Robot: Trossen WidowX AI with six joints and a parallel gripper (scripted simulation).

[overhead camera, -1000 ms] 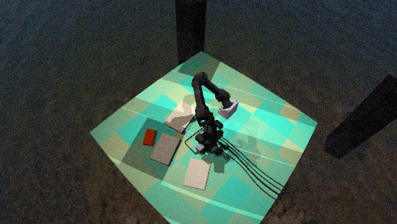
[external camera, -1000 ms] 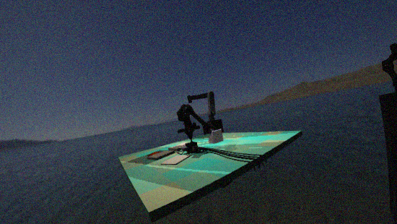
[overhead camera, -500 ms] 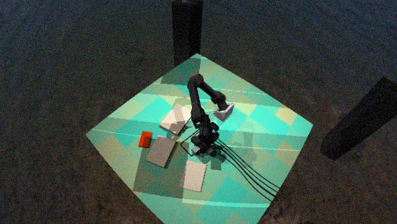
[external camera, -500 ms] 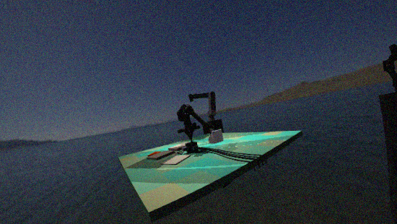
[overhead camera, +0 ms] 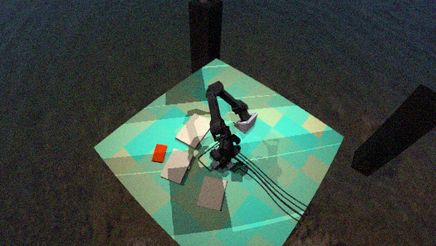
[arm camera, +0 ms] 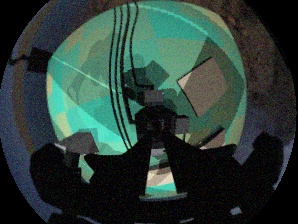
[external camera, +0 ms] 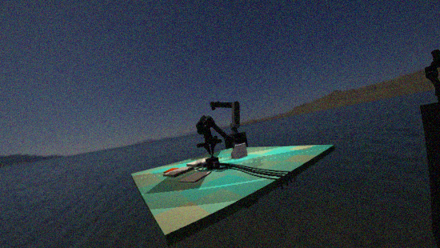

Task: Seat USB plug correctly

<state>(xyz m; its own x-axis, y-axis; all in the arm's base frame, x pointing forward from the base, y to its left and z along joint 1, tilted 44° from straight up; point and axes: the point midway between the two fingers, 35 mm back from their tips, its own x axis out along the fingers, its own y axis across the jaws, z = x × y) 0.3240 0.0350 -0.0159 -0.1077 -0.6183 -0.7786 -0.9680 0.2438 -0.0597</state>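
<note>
The USB plug is 1 cm below my gripper tip. From my gripper tip the other things lie so: red flat block (19 cm ahead, 37 cm to the right, 10 cm below).
</note>
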